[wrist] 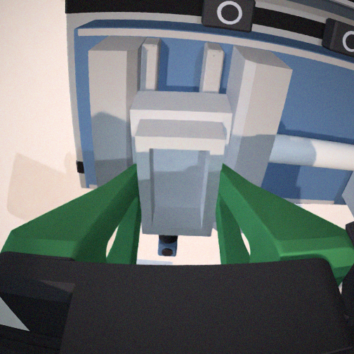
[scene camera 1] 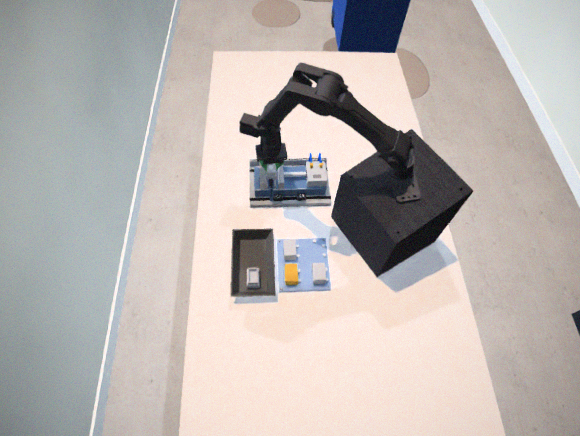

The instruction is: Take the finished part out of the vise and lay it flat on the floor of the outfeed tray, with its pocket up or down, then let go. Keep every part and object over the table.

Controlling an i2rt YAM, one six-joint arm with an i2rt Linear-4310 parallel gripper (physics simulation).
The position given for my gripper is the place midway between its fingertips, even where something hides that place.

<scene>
I see my gripper [wrist: 178, 174] and a finished part [wrist: 179, 139].
</scene>
